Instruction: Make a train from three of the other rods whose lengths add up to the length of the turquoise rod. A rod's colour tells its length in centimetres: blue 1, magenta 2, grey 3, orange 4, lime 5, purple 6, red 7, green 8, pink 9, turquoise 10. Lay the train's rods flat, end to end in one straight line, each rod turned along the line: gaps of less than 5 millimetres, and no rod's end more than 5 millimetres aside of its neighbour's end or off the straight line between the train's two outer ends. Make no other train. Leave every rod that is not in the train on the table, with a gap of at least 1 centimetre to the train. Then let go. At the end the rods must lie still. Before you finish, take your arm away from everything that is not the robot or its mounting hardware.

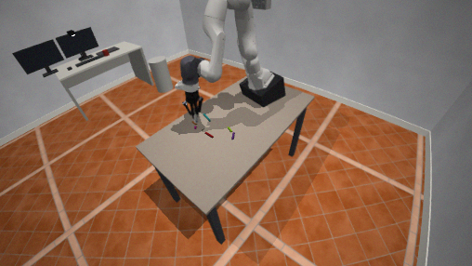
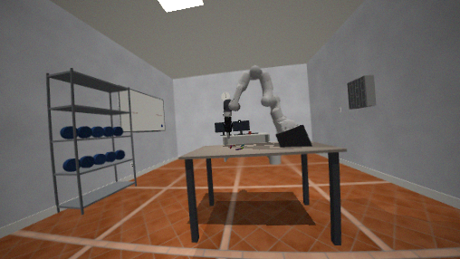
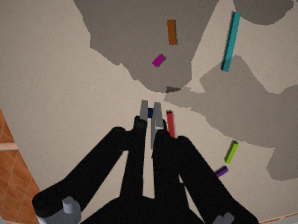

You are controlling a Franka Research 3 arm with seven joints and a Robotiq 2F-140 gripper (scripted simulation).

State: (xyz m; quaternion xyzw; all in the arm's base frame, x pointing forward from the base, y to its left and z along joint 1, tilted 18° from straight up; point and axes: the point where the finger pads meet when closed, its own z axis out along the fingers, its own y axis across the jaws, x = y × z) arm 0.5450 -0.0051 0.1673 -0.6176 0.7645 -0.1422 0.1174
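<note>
Now: hand 160 mm past the lime rod, 130 mm to the right of it and 120 mm above it. The rest, counted from my hand: small blue rod: 30 mm below; magenta rod: 120 mm below, 60 mm to the right, 10 mm behind; red rod: 120 mm below, 70 mm to the left, 30 mm behind.
</note>
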